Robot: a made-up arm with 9 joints. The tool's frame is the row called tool.
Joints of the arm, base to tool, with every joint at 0 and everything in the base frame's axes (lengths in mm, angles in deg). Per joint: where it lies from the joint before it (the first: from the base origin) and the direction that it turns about. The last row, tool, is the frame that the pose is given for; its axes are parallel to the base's.
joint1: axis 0 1 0 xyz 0.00 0.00 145.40
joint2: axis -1 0 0 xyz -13.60 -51.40 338.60
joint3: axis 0 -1 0 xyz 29.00 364.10 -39.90
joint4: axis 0 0 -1 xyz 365.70 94.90 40.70
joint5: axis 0 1 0 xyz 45.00 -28.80 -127.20
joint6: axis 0 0 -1 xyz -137.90 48.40 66.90
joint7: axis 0 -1 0 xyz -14.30 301.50 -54.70
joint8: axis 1 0 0 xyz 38.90 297.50 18.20
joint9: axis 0 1 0 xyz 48.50 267.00 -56.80
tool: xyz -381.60 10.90 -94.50
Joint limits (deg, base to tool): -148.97..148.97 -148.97..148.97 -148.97..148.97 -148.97..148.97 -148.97..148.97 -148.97..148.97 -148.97..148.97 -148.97..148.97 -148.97..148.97
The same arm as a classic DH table. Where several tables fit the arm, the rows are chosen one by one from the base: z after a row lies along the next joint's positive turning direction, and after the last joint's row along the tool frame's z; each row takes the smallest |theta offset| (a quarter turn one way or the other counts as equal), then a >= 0, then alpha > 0; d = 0 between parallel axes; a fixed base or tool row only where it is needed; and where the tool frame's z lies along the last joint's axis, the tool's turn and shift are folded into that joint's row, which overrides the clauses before.
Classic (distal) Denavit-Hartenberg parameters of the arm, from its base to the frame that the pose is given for. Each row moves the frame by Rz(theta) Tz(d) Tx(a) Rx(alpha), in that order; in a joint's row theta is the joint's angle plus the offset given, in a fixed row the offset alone. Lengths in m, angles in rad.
base (fixed): d 0.1454, theta_offset 0, a 0, alpha -1.5708
joint1: d -0.0514, theta_offset -1.5708, a 0.3386, alpha 1.5708
joint2: d -0.0154, theta_offset 0, a -0.0399, alpha 1.5708
joint3: d -0.459, theta_offset -1.5708, a 0.3657, alpha 1.5708
joint4: d 0.0865, theta_offset 0, a 0.045, alpha 1.5708
joint5: d 0.0196, theta_offset 0, a -0.1379, alpha -1.5708
joint6: d -0.0122, theta_offset 0, a -0.0143, alpha -1.5708
joint7: d -0.599, theta_offset 1.5708, a 0.0182, alpha 1.5708
joint8: d 0.0874, theta_offset 0, a -0.0568, alpha 1.5708
joint9: d 0.2779, theta_offset -1.5708, a 0.3816, alpha -1.5708
tool (fixed): d -0.0945, theta_offset 3.1416, a 0, alpha 0
Joint limits (rad, base to tool): -2.6..2.6 -2.6..2.6 -2.6..2.6 -2.6..2.6 -2.6..2.6 -2.6..2.6 -2.6..2.6 -2.6..2.6 -2.6..2.6

